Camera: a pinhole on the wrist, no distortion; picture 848 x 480 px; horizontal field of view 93.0 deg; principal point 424.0 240.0 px. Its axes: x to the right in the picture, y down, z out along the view. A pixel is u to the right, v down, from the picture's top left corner.
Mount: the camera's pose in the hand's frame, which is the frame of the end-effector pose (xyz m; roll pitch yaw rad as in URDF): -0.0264 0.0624 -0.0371 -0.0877 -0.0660 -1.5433
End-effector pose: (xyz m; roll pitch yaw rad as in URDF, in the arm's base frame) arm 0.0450 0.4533 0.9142 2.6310 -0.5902 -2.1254
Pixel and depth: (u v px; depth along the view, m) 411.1 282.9 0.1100
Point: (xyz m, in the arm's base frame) -0.0444 0.4969 0.8897
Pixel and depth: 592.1 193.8 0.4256
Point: -0.1579 0.3545 0.5688
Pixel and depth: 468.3 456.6 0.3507
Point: -0.2700 0.3067 0.8268
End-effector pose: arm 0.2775 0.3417 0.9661 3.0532 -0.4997 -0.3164
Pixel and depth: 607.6 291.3 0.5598
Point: 0.6400 0.3339 0.5387
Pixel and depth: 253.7 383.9 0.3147
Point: 0.4013 0.0476 0.8105
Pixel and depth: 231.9 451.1 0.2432
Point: 0.3862 0.0818 0.8756
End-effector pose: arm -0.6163 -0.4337 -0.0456 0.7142 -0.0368 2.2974
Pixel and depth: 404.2 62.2 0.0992
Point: -0.5824 -0.4908 0.0491
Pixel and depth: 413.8 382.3 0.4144
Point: -0.5927 -0.2226 0.3012
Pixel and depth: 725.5 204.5 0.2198
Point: -0.4550 -0.3246 0.0429
